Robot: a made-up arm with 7 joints. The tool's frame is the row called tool.
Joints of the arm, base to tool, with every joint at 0 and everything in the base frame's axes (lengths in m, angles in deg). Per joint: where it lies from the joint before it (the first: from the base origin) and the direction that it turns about. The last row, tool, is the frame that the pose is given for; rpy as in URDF.
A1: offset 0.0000 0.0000 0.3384 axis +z
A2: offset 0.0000 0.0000 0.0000 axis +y
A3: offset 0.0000 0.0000 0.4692 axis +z
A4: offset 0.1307 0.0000 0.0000 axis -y
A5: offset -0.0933 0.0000 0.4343 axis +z
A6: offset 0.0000 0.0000 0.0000 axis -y
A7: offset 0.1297 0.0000 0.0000 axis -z
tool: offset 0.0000 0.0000 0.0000 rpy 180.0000 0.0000 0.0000
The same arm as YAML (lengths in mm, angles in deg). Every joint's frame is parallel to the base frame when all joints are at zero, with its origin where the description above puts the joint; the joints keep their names.
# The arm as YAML. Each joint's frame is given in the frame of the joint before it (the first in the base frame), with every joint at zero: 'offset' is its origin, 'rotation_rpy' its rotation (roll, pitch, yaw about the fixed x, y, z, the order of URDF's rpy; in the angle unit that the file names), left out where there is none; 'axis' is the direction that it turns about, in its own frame. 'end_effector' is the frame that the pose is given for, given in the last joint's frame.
length_unit: mm
angle_unit: deg
chain:
  - id: A1
    offset: [0.0, 0.0, 338.4]
    axis: "+z"
  - id: A2
    offset: [0.0, 0.0, 0.0]
    axis: "+y"
  - id: A3
    offset: [0.0, 0.0, 469.2]
    axis: "+z"
  - id: A4
    offset: [130.7, 0.0, 0.0]
    axis: "-y"
  - id: A5
    offset: [-93.3, 0.0, 434.3]
    axis: "+z"
  - id: A6
    offset: [0.0, 0.0, 0.0]
    axis: "-y"
  - id: A7
    offset: [129.7, 0.0, 0.0]
    axis: "-z"
end_effector:
  offset: [0.0, 0.0, 0.0]
  rotation_rpy: [180.0, 0.0, 0.0]

